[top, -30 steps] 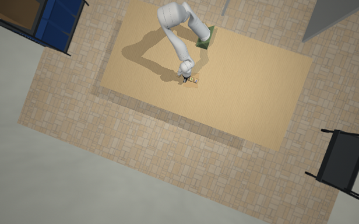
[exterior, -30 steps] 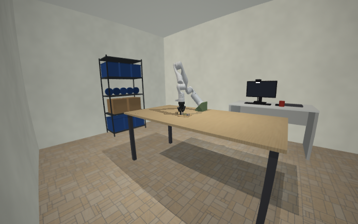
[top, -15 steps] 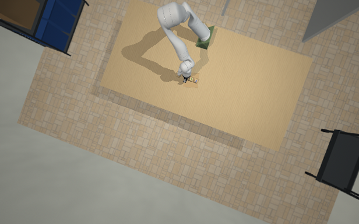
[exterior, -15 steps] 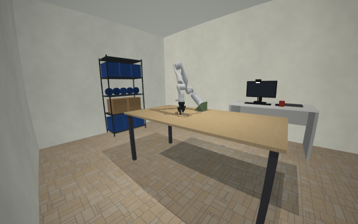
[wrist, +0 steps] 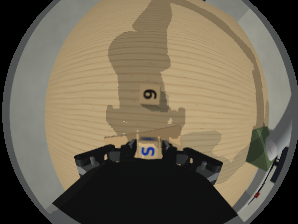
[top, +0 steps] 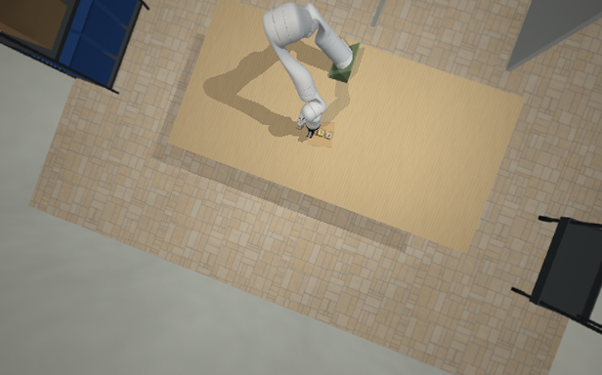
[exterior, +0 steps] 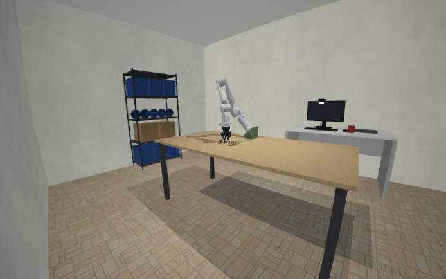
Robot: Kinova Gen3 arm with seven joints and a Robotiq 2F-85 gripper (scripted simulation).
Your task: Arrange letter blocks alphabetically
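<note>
Now: the green-marked block 5 cm to the left of my hand and 1 cm below it. Also, from my hand: tan mat 5 cm to the left, 2 cm below.
</note>
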